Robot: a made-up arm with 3 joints. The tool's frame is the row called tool.
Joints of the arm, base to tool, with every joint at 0 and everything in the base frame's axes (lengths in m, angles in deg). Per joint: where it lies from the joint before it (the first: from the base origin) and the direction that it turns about. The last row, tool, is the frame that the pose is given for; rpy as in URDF.
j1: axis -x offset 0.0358 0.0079 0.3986
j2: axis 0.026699 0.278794 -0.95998 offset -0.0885 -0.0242 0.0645
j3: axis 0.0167 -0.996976 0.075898 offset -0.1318 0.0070 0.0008
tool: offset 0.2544 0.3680 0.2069 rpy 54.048 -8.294 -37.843
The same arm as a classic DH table. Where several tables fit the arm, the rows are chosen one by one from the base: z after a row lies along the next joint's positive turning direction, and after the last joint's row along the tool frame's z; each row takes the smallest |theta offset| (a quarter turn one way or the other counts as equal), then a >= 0, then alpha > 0; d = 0 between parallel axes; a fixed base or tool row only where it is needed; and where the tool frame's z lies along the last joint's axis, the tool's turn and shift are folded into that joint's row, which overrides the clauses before.
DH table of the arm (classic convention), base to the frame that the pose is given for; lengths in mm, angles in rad. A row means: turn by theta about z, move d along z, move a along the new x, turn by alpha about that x. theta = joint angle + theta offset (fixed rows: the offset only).
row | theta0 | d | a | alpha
base (fixed) | 1.5708 | 398.6 | 7.9 | -1.5708
j1 | -0.2826 | 50.9 | -5.3 | -1.5975
j2 | 1.543 | -75 | -131.5 | -1.9288
j3 | 0.786 | -334 | 348.8 | -0.9018
tool (fixed) | -0.9309 | -39.2 | 0 | 0

